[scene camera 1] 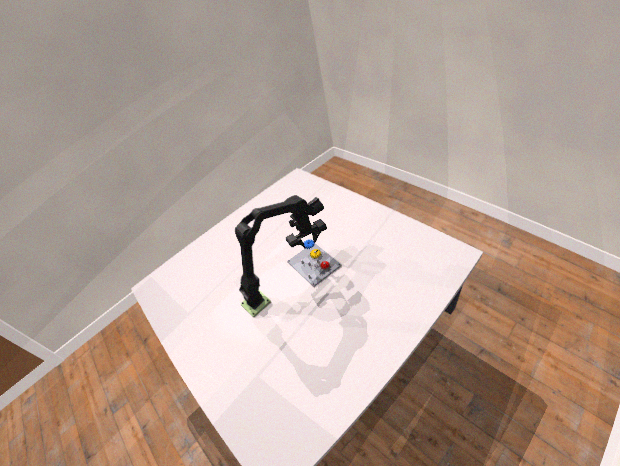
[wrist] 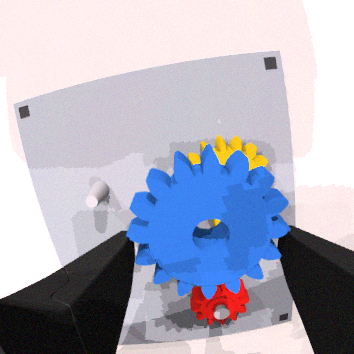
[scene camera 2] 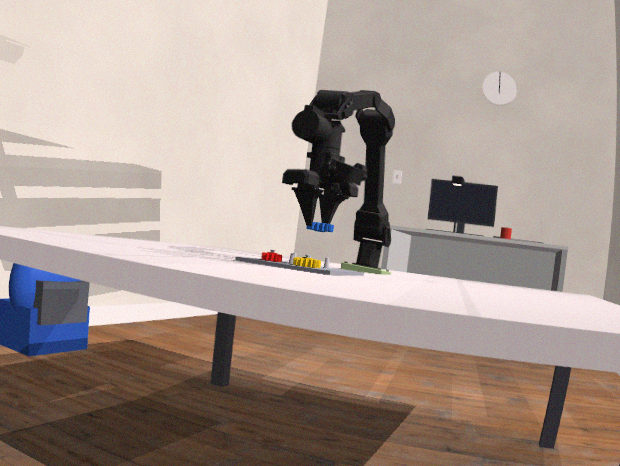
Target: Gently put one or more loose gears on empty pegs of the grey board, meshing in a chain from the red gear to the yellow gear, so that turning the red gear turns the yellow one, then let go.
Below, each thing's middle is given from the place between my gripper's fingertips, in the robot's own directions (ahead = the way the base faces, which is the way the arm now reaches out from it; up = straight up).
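Scene:
Blue gear [wrist: 165, 227], 10 mm to the left of my hand. Red gear [wrist: 204, 307], 90 mm to the right of my hand, 70 mm below, 10 mm behind. Yellow gear [wrist: 222, 151], 70 mm below my hand, 20 mm ahead, 10 mm to the right. Grey board [scene camera 1: 317, 274]: my hand 80 mm above it, 30 mm to the left of it, 30 mm past it.

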